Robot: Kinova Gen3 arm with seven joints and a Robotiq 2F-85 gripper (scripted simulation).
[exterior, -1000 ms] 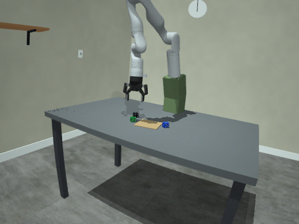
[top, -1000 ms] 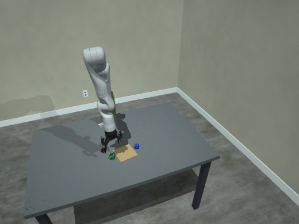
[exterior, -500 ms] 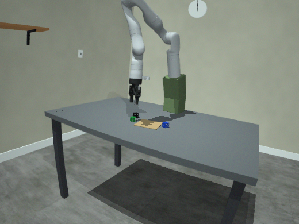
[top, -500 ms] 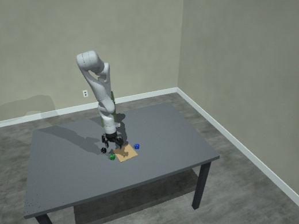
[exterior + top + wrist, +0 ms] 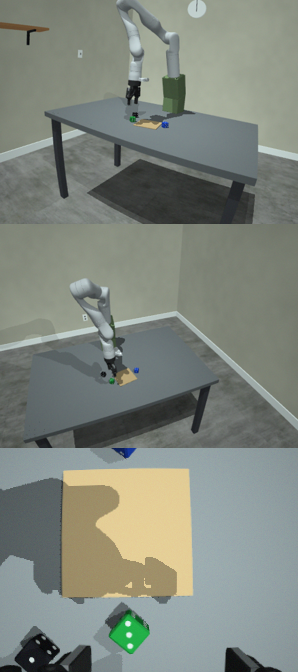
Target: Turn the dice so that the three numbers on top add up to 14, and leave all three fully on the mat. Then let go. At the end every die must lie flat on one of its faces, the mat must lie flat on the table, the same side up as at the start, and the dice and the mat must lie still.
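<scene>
Now: the green die 2 cm behind my hand, 1 cm to the right of it and 10 cm below it. The rest, counted from my hand: tan mat 4 cm behind, 10 cm to the left, 12 cm below; then black die 11 cm behind, 5 cm to the right, 10 cm below; then blue die 6 cm behind, 20 cm to the left, 10 cm below.
</scene>
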